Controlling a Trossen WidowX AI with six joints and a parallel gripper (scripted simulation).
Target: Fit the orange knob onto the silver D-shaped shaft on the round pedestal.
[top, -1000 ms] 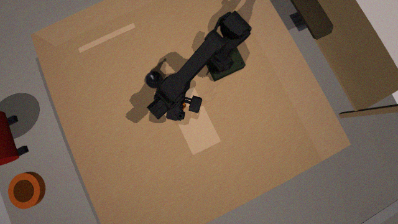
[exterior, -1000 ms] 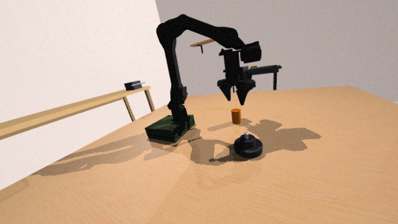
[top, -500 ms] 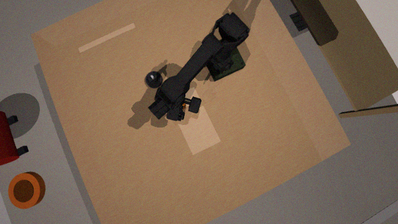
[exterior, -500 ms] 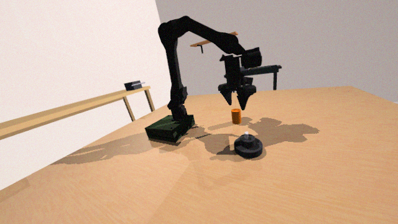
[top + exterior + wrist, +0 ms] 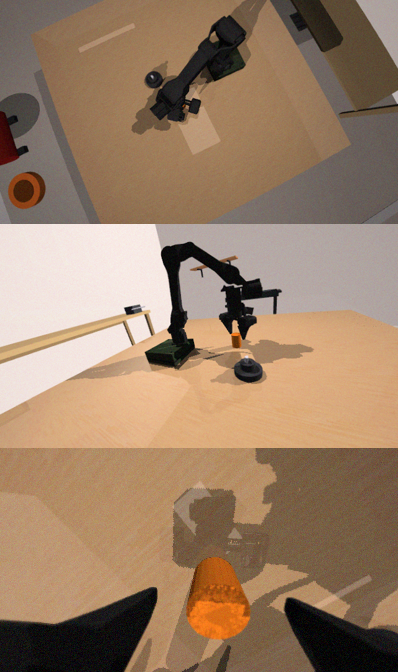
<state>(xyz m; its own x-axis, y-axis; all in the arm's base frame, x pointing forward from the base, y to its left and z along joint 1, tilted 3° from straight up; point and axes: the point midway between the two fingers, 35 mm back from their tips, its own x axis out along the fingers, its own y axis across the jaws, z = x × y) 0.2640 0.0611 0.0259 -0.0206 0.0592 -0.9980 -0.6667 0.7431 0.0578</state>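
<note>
My gripper tip is right at the orange knob. The rest, counted from my gripper tip: black round pedestal (190 mm to the right, 50 mm ahead, 20 mm below).
</note>
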